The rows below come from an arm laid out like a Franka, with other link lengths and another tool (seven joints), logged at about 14 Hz.
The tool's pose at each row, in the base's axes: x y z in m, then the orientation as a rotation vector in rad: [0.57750 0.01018 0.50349 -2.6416 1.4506 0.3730]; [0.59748 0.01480 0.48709 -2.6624 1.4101 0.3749]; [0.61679 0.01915 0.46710 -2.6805 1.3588 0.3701]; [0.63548 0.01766 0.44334 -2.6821 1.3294 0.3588]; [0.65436 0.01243 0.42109 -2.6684 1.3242 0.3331]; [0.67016 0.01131 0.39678 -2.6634 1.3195 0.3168]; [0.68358 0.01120 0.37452 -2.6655 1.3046 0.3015]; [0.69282 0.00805 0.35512 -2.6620 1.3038 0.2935]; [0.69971 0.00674 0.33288 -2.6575 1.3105 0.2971]
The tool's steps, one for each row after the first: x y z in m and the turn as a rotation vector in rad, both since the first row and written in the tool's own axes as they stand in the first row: [0.01083 -0.01973 0.01352 -0.0040 -0.0011 -0.0297]; [0.02248 -0.03885 0.03055 -0.0005 -0.0024 -0.0660]; [0.03957 -0.05439 0.05011 0.0115 -0.0028 -0.0856]; [0.05941 -0.06804 0.06740 0.0343 0.0028 -0.0877]; [0.07486 -0.08137 0.08804 0.0463 0.0079 -0.0906]; [0.08771 -0.09318 0.10729 0.0551 0.0136 -0.1013]; [0.10014 -0.09976 0.12384 0.0614 0.0160 -0.1016]; [0.11061 -0.10543 0.14389 0.0615 0.0134 -0.0962]
